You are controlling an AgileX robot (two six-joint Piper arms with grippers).
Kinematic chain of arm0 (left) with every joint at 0, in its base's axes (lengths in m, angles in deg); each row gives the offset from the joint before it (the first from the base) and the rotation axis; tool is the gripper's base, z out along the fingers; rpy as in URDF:
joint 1: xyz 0 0 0.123 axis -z
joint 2: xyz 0 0 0 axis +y
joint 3: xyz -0.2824 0 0.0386 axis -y
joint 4: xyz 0.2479 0 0.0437 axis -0.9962 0 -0.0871
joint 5: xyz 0 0 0 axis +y
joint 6: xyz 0.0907 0 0.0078 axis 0.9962 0 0.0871
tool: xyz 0 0 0 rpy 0 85 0
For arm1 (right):
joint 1: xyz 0 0 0.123 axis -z
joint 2: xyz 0 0 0 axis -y
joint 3: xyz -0.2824 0 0.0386 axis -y
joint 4: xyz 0.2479 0 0.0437 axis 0.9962 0 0.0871
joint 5: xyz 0 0 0 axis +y
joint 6: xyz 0.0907 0 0.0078 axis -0.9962 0 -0.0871
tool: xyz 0 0 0 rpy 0 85 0
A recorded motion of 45 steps. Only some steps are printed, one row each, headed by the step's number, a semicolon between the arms.
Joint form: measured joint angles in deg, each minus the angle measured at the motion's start. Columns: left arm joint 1, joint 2, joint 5, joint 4, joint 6, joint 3; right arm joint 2, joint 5, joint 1, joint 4, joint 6, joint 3.
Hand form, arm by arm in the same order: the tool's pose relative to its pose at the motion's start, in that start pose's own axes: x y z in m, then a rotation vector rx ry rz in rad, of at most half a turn. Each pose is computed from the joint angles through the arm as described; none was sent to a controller.
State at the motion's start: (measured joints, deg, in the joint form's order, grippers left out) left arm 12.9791 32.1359 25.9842 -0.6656 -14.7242 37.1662; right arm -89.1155 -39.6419 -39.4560 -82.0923 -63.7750 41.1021
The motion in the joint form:
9: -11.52 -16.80 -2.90 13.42 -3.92 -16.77; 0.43 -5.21 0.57 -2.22 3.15 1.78
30: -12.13 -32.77 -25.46 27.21 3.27 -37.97; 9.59 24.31 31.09 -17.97 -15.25 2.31
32: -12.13 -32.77 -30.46 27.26 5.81 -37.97; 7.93 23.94 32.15 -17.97 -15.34 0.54
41: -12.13 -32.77 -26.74 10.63 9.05 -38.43; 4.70 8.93 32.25 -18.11 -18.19 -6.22
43: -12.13 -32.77 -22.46 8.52 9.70 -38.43; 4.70 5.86 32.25 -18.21 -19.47 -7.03
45: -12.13 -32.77 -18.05 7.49 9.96 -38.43; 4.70 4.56 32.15 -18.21 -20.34 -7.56
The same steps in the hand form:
9: 0.0709 0.0238 -0.0227 -0.0725 -0.0967 -0.3307; -0.0121 0.0039 -0.0032 -0.0745 -0.0477 -0.1051
30: 0.1410 0.0468 -0.0170 -0.0271 -0.4095 -0.4325; 0.0193 -0.1110 -0.1550 0.8736 0.0985 0.1755
32: 0.1341 0.0485 -0.0205 -0.0397 -0.4959 -0.3862; 0.0368 -0.1133 -0.1514 0.8583 0.1369 0.2261
41: 0.1416 0.0476 -0.0167 -0.1081 -0.4077 -0.0475; 0.0737 -0.0865 -0.1184 0.5428 0.1491 0.3926
43: 0.1479 0.0483 -0.0144 -0.1235 -0.3306 -0.0056; 0.0753 -0.0804 -0.1149 0.4879 0.1351 0.4246
45: 0.1546 0.0492 -0.0125 -0.1349 -0.2527 0.0105; 0.0766 -0.0770 -0.1130 0.4626 0.1297 0.4459

